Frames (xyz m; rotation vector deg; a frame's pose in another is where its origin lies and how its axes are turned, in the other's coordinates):
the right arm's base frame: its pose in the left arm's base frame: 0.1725 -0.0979 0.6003 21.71 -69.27 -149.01
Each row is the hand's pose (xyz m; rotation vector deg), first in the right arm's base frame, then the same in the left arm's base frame.
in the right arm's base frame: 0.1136 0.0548 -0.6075 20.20 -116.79 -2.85
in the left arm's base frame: 0.2758 -0.5994 0.2499 99.48 66.82 76.24
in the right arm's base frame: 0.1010 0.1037 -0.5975 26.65 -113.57 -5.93
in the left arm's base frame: 0.2898 -0.6188 0.2955 93.65 72.65 74.45
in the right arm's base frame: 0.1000 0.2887 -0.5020 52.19 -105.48 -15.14
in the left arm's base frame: 0.2798 -0.6666 0.4979 75.82 91.22 59.57
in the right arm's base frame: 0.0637 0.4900 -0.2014 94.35 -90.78 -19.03
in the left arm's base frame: 0.2359 -0.5678 0.8451 53.59 116.77 27.10
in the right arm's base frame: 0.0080 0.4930 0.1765 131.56 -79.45 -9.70
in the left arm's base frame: 0.1619 -0.2839 1.0897 43.25 132.54 -10.65
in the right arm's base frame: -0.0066 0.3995 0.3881 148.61 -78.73 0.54
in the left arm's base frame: 0.0941 -0.0709 1.1511 44.95 135.15 -32.45
